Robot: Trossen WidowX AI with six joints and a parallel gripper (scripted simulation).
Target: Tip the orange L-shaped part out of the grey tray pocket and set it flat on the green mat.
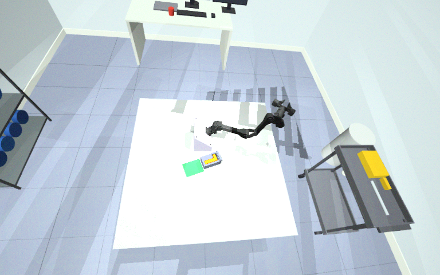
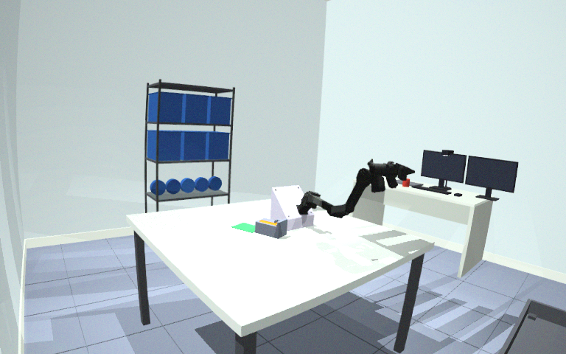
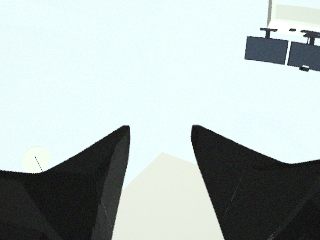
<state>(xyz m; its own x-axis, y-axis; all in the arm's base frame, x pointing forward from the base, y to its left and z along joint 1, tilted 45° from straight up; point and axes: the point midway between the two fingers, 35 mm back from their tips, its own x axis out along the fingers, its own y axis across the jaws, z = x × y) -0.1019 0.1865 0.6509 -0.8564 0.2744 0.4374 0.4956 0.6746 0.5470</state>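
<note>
Now: gripper tip 56 cm to the left of the orange L-shaped part, 40 cm short of it and 37 cm above it. Also, from my gripper tip: green mat: 70 cm to the right, 47 cm ahead, 43 cm below.
</note>
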